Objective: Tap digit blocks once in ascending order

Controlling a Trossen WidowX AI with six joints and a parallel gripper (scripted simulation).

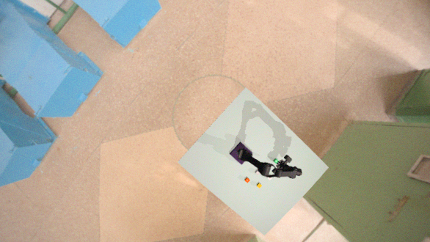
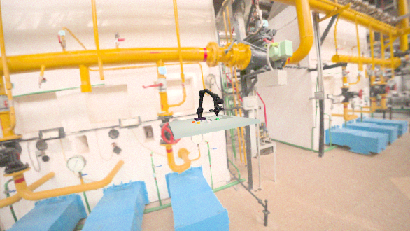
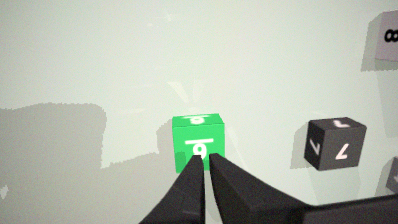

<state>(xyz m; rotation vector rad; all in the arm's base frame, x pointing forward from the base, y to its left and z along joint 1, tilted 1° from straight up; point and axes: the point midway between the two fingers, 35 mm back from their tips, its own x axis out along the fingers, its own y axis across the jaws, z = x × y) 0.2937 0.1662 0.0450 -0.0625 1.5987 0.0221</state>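
Right now my gripper tip is 10 mm past the green block and 30 mm above it. Round my gripper tip: yellow block (50 mm ahead, 260 mm to the right, 30 mm below); then white block (70 mm ahead, 140 mm to the right, 30 mm below); then dark block (10 mm behind, 100 mm to the right, 30 mm below).
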